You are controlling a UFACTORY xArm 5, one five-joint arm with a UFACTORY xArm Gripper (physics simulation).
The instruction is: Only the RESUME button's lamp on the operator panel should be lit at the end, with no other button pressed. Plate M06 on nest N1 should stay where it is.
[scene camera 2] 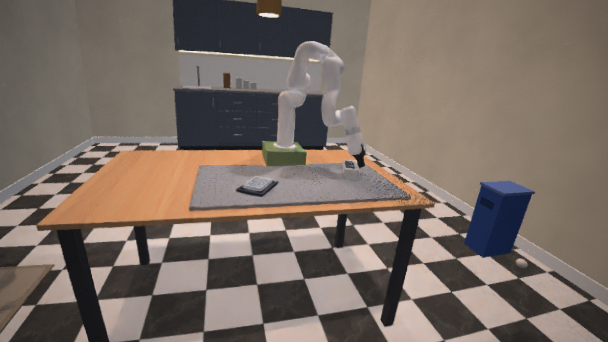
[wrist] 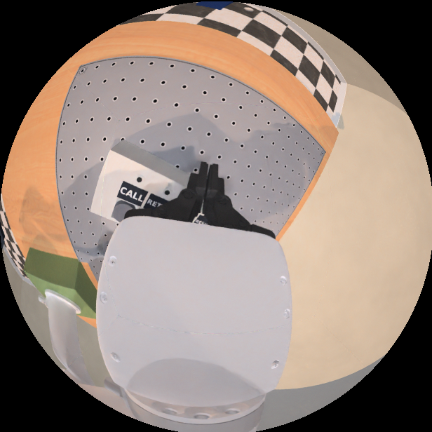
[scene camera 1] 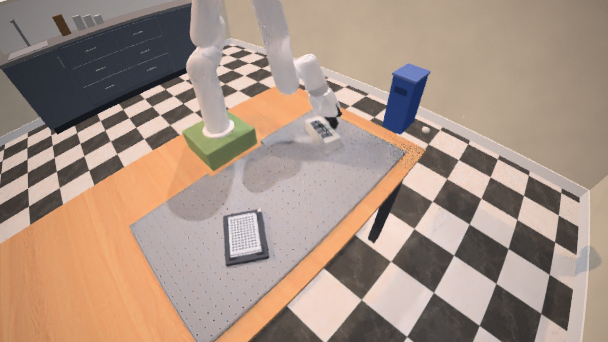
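Pixels of known places: gripper, fingertip midpoint: (scene camera 2: 361, 166) (scene camera 1: 335, 126); arm's base, origin of the base link: (scene camera 2: 284, 146) (scene camera 1: 218, 129).
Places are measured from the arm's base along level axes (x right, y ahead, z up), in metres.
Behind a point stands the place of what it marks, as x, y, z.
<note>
The operator panel (scene camera 1: 329, 144) {-0.278, 0.340, -0.031} (scene camera 2: 351, 173) {-0.291, 0.344, -0.035} (wrist: 117, 172) is a pale box at the pegboard's far right. In the wrist view its CALL label (wrist: 132, 193) and part of the RETRY label (wrist: 154, 202) show; two small round lamps (wrist: 139, 179) (wrist: 167, 192) look dark. The RESUME button and its lamp cannot be made out behind the fingers. My gripper (scene camera 1: 333, 123) {-0.363, 0.288, -0.019} (scene camera 2: 361, 164) {-0.363, 0.288, -0.019} (wrist: 206, 174) is shut and empty, its tips at the panel's wall-side edge; contact cannot be told. White plate M06 (scene camera 1: 245, 235) {0.161, 0.445, -0.044} (scene camera 2: 259, 183) {0.155, 0.448, -0.044} sits flat on dark nest N1 (scene camera 1: 247, 260) {0.197, 0.505, -0.058}.
The grey pegboard (scene camera 1: 295, 200) {-0.035, 0.430, -0.069} (scene camera 2: 310, 192) {-0.061, 0.490, -0.069} (wrist: 150, 80) lies on the wooden table (scene camera 1: 65, 270) {0.694, 0.158, -0.082} (scene camera 2: 135, 185) {0.682, 0.382, -0.082} (wrist: 30, 125). The green arm base (scene camera 1: 220, 150) {0.052, 0.110, -0.010} (scene camera 2: 284, 155) {0.012, 0.106, -0.021} (wrist: 55, 275) stands at its back edge. A blue bin (scene camera 1: 405, 100) (scene camera 2: 500, 217) stands on the floor to the right.
</note>
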